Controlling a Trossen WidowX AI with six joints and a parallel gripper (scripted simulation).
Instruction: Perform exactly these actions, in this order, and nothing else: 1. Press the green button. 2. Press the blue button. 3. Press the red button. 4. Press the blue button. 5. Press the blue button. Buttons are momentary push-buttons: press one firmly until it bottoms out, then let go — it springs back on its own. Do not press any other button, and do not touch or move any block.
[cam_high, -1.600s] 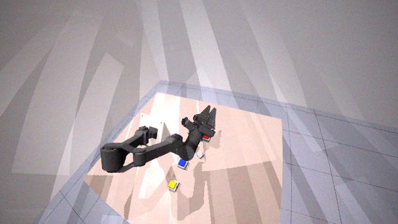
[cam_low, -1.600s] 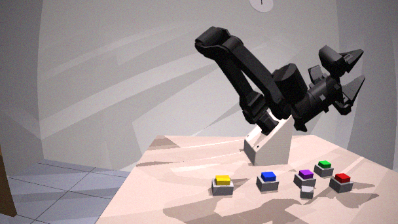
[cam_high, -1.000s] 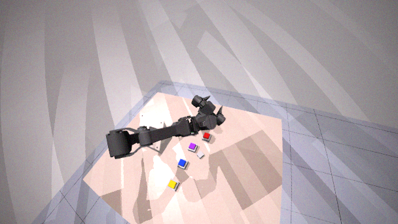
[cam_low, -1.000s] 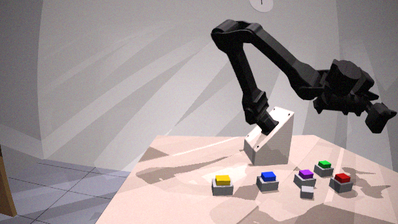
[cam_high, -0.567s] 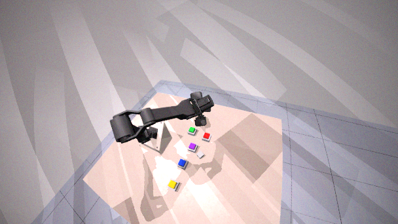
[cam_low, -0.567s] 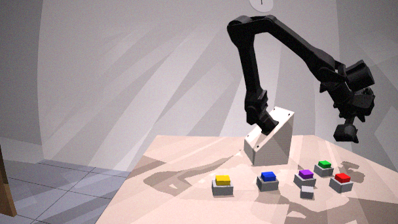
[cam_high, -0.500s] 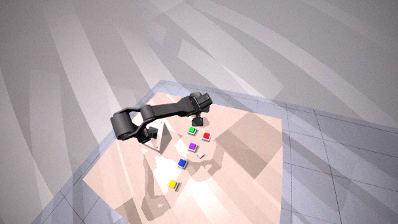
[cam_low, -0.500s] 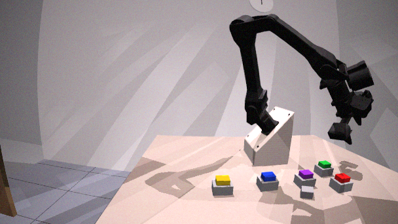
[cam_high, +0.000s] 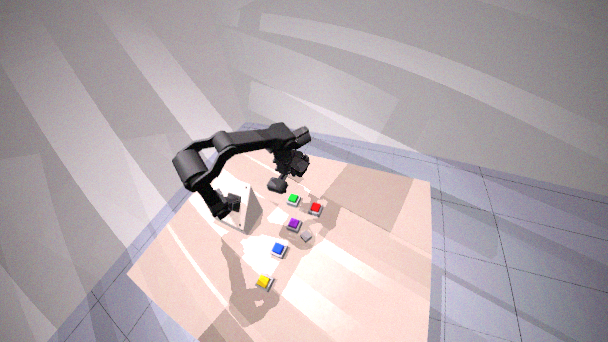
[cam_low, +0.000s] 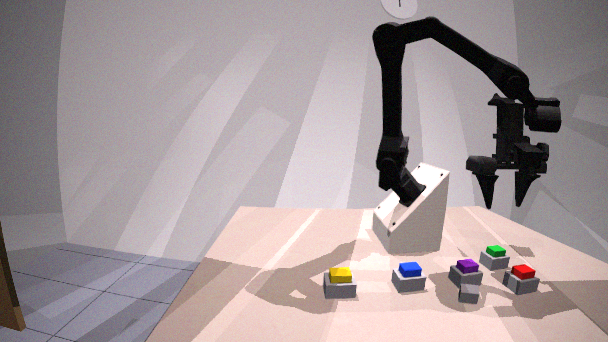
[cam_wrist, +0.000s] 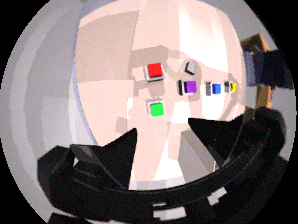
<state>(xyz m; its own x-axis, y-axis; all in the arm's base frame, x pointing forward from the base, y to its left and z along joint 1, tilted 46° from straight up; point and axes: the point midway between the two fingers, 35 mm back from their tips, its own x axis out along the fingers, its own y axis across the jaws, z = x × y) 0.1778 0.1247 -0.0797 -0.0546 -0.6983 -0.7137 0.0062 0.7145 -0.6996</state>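
My gripper tip is 9 cm above the green button. Round my gripper tip: red button 11 cm ahead, 1 cm to the right, 9 cm below; small grey block 11 cm ahead, 14 cm to the right, 11 cm below; purple button 5 cm ahead, 11 cm to the right, 9 cm below.
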